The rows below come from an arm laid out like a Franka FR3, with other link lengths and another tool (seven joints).
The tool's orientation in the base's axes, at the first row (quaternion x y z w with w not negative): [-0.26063, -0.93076, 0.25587, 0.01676]
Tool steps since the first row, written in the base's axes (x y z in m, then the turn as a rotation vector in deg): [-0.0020, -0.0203, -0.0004, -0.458, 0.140, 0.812]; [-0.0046, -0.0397, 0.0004, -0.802, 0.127, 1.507]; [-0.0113, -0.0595, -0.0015, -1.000, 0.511, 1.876]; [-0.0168, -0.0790, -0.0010, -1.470, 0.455, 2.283]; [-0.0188, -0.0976, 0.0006, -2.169, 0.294, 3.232]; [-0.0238, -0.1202, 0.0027, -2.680, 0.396, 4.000]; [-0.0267, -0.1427, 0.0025, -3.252, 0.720, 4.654]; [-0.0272, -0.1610, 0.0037, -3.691, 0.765, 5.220]
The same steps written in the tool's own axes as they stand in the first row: [-0.0083, -0.0156, 0.0102, 0.382, -0.509, -0.695]; [-0.0157, -0.0315, 0.0190, 0.601, -1.020, -1.236]; [-0.0195, -0.0483, 0.0310, 0.924, -1.012, -1.704]; [-0.0244, -0.0654, 0.0406, 1.261, -1.474, -1.954]; [-0.0320, -0.0808, 0.0482, 1.688, -2.386, -2.587]; [-0.0391, -0.1008, 0.0578, 2.101, -2.927, -3.218]; [-0.0477, -0.1186, 0.0689, 2.688, -3.279, -3.843]; [-0.0564, -0.1328, 0.0765, 3.032, -3.730, -4.284]
